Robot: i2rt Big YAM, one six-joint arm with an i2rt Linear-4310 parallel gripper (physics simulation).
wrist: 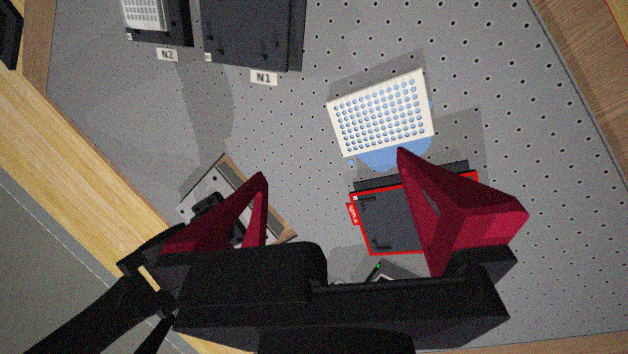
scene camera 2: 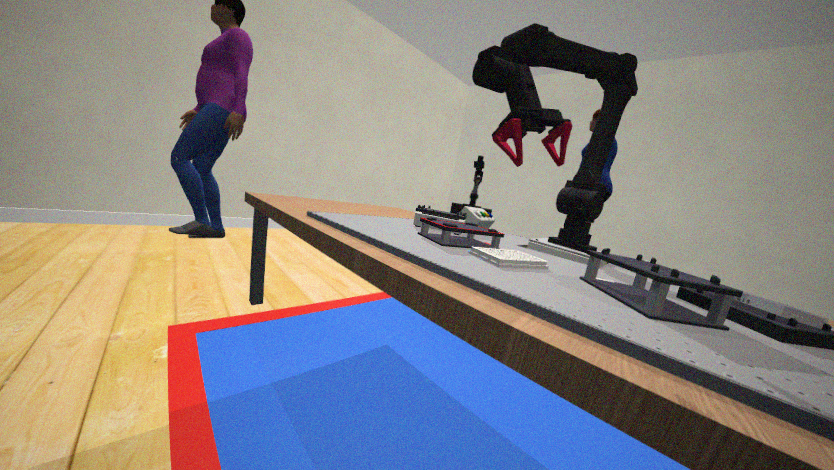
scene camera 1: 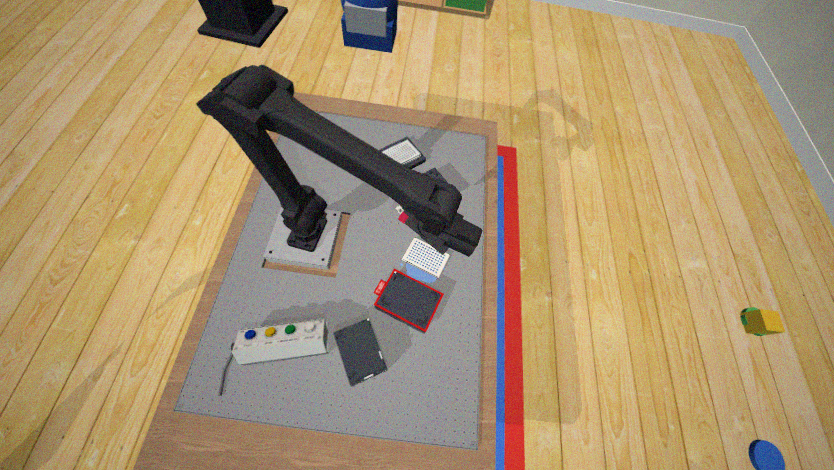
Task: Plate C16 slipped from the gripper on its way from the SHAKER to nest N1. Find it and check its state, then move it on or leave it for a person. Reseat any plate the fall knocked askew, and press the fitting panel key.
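Places are measured from the arm's base along level axes (x ahead, y left, z up), in metres.
Pixels of known places: gripper, fingertip midpoint: (wrist: 327,166) (scene camera 2: 541,165); arm's base at its link origin: (scene camera 2: 571,247) (scene camera 1: 307,232).
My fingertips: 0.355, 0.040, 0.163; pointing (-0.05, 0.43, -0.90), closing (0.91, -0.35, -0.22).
Observation:
Ahead of a thing's pixels: the offset from my fingertips to its top centre, as dx, dy, dz. "spot": to the spot under its first point.
A white plate with blue wells {+0.020, -0.012, -0.174} (scene camera 1: 424,256) (scene camera 2: 510,257) (wrist: 380,114) lies upright on the grey mat, with blue liquid spilled beside and under it; no label is readable. It lies between empty nest N1 {-0.036, +0.200, -0.124} (scene camera 2: 665,272) (wrist: 245,32) and the empty red-rimmed nest {+0.003, -0.163, -0.142} (scene camera 1: 408,300) (scene camera 2: 461,226) (wrist: 390,220). Another plate {-0.164, +0.330, -0.142} (scene camera 1: 402,151) (wrist: 144,14) sits on N2; its exact seating is unclear. The dark shaker {spot: -0.084, -0.334, -0.133} (scene camera 1: 360,351) bears no plate. The key panel {-0.290, -0.361, -0.104} (scene camera 1: 280,343) (scene camera 2: 479,216) has blue, yellow, green and white keys. My gripper (scene camera 2: 539,164) (wrist: 327,166) is open and empty, high above the mat.
The arm's base plate (scene camera 1: 274,251) stands at the mat's left in scene camera 1. A cable {spot: -0.410, -0.482, -0.184} (scene camera 1: 224,376) runs from the panel. A person in purple (scene camera 2: 224,70) stands beyond the table. A red and blue floor marking (scene camera 1: 510,291) (scene camera 2: 291,361) runs along the table.

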